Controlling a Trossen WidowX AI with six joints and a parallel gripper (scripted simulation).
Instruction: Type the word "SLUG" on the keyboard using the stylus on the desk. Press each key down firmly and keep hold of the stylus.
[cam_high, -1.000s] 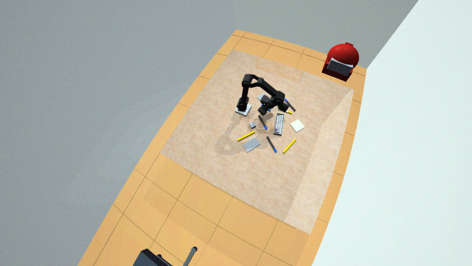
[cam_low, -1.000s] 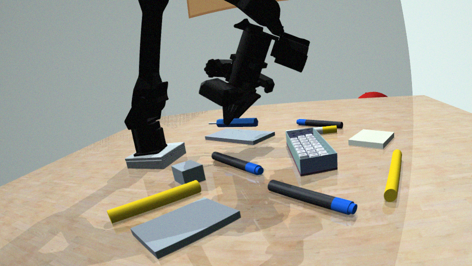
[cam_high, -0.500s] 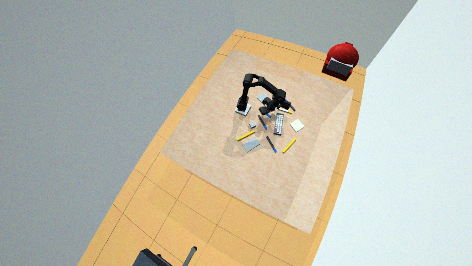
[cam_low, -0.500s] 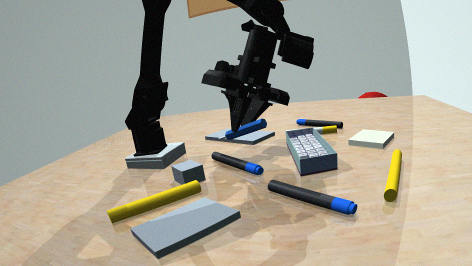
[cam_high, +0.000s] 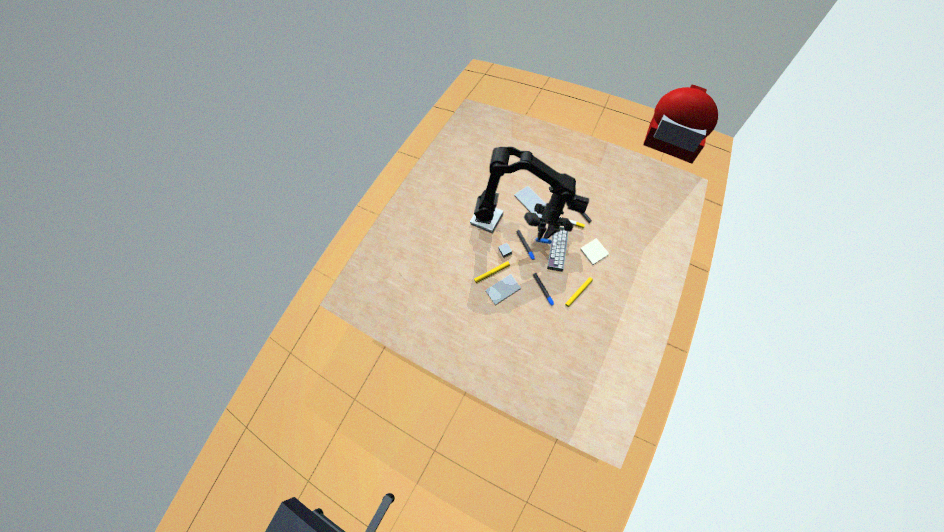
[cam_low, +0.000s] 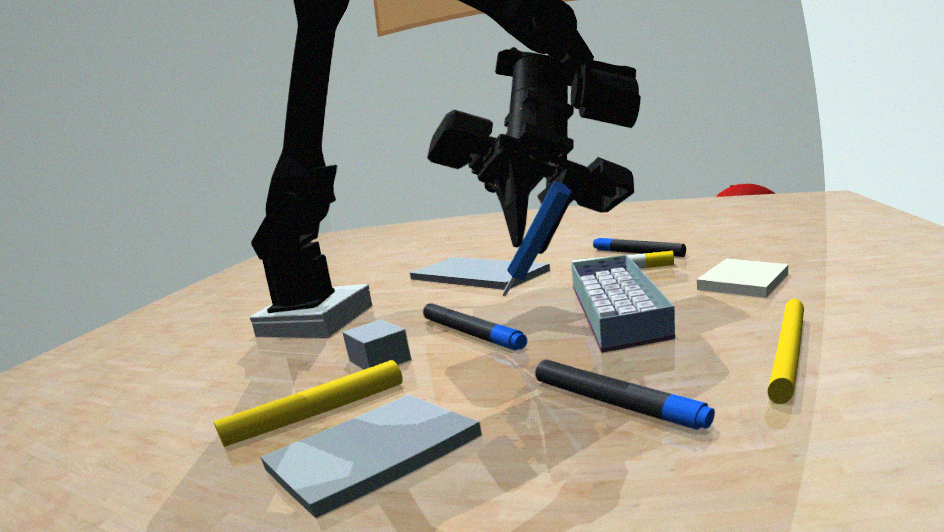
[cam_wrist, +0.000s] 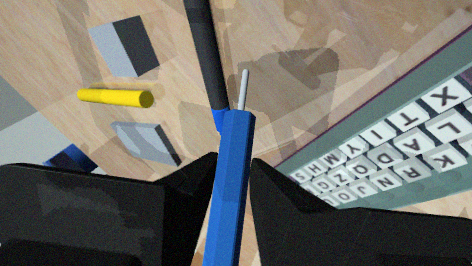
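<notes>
Now: gripper tip 4 cm above the stylus tip, 2 cm to the right of it and 2 cm past it. From my gripper tip the other things lie so: stylus (1 cm to the left, 1 cm below, 1 cm behind); cream pad (22 cm ahead, 6 cm below, 4 cm to the left); grey cube (13 cm behind, 5 cm to the right, 5 cm below).
</notes>
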